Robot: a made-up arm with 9 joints.
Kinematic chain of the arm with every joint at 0, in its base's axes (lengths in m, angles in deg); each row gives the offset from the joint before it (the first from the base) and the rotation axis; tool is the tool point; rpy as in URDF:
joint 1: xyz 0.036 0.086 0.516 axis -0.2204 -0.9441 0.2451
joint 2: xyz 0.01 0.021 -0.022 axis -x
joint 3: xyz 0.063 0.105 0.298 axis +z
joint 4: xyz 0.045 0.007 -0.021 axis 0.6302 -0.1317 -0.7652
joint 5: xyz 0.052 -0.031 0 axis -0.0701 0.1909 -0.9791
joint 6: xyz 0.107 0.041 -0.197 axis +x
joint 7: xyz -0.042 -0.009 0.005 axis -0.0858 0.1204 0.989
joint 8: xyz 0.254 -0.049 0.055 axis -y
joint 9: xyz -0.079 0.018 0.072 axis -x
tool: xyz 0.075 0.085 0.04 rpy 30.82 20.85 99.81
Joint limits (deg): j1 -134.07..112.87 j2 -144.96..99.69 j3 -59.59..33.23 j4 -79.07..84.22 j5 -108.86..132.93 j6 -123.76..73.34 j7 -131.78..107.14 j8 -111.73..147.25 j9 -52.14..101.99
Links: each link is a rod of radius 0.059 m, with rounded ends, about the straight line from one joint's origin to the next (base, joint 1, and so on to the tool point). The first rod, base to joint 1, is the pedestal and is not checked.
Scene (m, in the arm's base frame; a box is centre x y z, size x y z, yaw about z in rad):
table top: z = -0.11
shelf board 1: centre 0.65 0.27 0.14 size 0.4 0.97 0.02 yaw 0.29
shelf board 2: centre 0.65 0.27 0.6 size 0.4 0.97 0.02 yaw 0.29
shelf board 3: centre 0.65 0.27 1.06 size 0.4 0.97 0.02 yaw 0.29
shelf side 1: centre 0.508 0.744 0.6 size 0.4 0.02 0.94 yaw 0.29
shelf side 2: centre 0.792 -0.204 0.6 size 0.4 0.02 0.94 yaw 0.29
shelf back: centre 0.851 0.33 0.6 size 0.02 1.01 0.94 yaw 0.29
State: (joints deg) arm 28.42 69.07 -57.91 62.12 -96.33 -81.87 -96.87 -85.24 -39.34
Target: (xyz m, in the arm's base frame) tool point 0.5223 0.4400 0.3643
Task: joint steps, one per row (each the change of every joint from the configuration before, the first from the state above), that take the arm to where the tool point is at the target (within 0.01 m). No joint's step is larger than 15 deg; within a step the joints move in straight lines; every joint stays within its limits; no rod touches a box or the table.
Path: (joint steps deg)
1: 10.68 10.21 -0.56 2.04 -2.23 -13.96 7.70 7.60 -0.14
2: 10.67 10.20 -0.56 2.05 -2.23 -13.97 7.70 7.60 -0.14
3: 10.68 10.21 -0.56 2.04 -2.23 -13.96 7.69 7.61 -0.13

